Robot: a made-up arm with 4 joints.
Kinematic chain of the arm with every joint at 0, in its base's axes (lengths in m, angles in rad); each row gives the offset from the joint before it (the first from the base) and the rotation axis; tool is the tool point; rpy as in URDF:
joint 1: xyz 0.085 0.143 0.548 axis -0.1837 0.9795 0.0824
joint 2: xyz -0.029 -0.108 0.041 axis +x
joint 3: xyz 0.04 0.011 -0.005 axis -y
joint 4: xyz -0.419 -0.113 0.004 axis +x
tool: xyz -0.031 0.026 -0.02 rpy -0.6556 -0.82 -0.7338
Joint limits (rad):
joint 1: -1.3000..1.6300
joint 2: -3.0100..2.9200
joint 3: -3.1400..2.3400
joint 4: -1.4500..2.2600
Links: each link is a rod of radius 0.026 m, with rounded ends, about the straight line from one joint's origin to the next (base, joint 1, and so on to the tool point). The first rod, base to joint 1, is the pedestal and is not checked.
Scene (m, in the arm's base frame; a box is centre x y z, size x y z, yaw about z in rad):
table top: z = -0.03
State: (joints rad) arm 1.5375 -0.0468 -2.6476 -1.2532
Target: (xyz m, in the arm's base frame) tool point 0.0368 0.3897 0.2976
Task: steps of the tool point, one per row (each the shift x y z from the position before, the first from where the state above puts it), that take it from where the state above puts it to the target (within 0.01 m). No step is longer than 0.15 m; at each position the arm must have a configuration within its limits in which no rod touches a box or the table.
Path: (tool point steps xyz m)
1: 0.0474 0.0932 0.0412
2: 0.0120 0.1004 0.0438
3: -0.0246 0.0966 0.0393
4: -0.0574 0.0821 0.0285
5: -0.0826 0.0584 0.0129
6: -0.0975 0.0279 -0.0046
7: -0.1007 -0.0063 -0.0207
8: -0.0928 -0.0406 -0.0321

